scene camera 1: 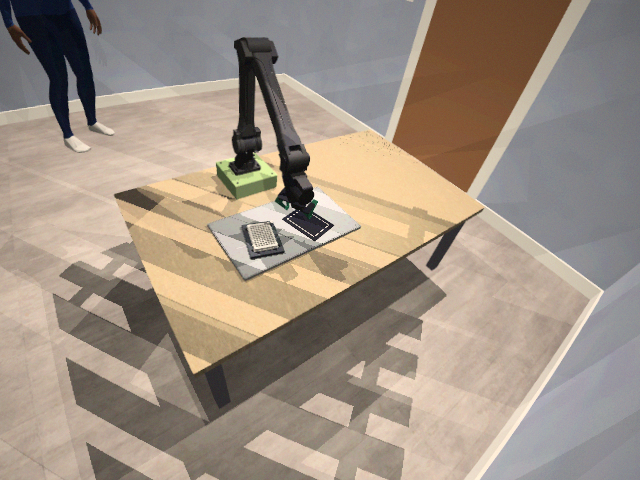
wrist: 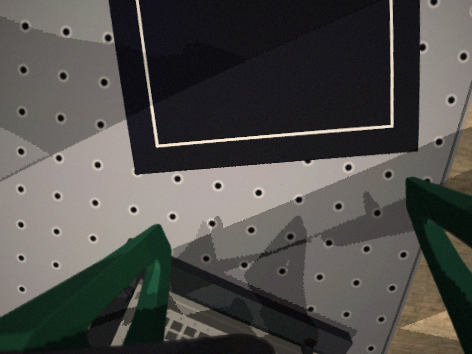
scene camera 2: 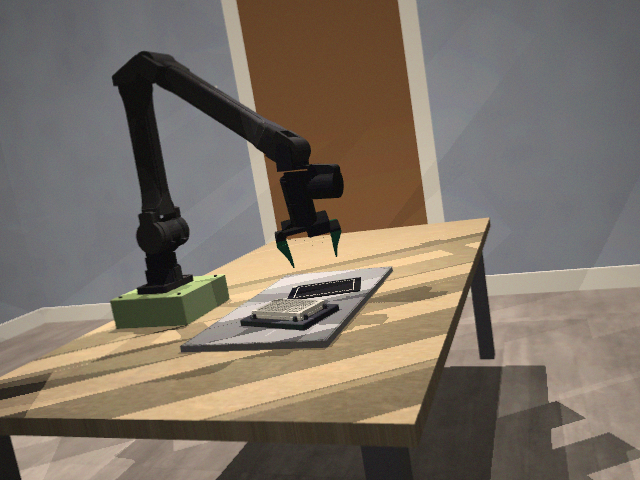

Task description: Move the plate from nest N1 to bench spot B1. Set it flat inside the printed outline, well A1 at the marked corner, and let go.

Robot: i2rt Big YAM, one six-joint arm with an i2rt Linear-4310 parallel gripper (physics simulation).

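Places are measured from the arm's base along level axes (x ahead, y left, z up), in centimetres.
Pixels of known places: gripper, between the fingertips: (scene camera 1: 298,213) (wrist: 280,215) (scene camera 2: 315,261); arm's base, origin of its link: (scene camera 1: 244,167) (scene camera 2: 166,287).
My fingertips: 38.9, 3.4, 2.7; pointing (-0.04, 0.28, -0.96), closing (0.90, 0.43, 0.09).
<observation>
For each thing: its top centre in the pictures, then the offset to it from my fingertips, as dx, dy, dz. "pt": a spot on its surface instead. Level surfaces: height alone.
- pale well plate, centre of its top: (scene camera 2: 287,305) (scene camera 1: 262,234) -1.1, -14.3, -5.6
- dark nest, centre of its top: (scene camera 2: 288,307) (scene camera 1: 262,235) -1.1, -14.3, -6.0
- black patch, a spot on its surface: (wrist: 275,75) (scene camera 2: 325,289) (scene camera 1: 306,224) pt -0.8, +5.1, -8.0
- thin white outline, a spot on its surface: (wrist: 275,136) pt +0.0, +1.8, -8.0
- wooden table, height of its surface: dz -9.5
The pale well plate (scene camera 1: 262,236) (scene camera 2: 289,308) (wrist: 182,325) sits flat in the dark nest (scene camera 1: 267,254) (scene camera 2: 311,321) (wrist: 260,300) on the grey board. Beside it, the black patch (scene camera 1: 312,227) (scene camera 2: 325,289) (wrist: 275,75) bears a thin white outline (wrist: 275,136); no plate is on it. I cannot tell which corner is marked. My gripper (scene camera 1: 297,212) (scene camera 2: 315,260) (wrist: 280,215) is open and empty, with green fingers pointing down. It hangs above the board near the patch, apart from the plate. In the wrist view the left finger and gripper body hide much of the plate.
The grey perforated board (scene camera 1: 230,245) (scene camera 2: 217,336) (wrist: 75,215) lies on the wooden table (scene camera 1: 217,320) (scene camera 2: 258,397). The arm's green base block (scene camera 1: 253,184) (scene camera 2: 149,312) stands behind the board in scene camera 1. A person (scene camera 1: 56,51) stands beyond the table.
</observation>
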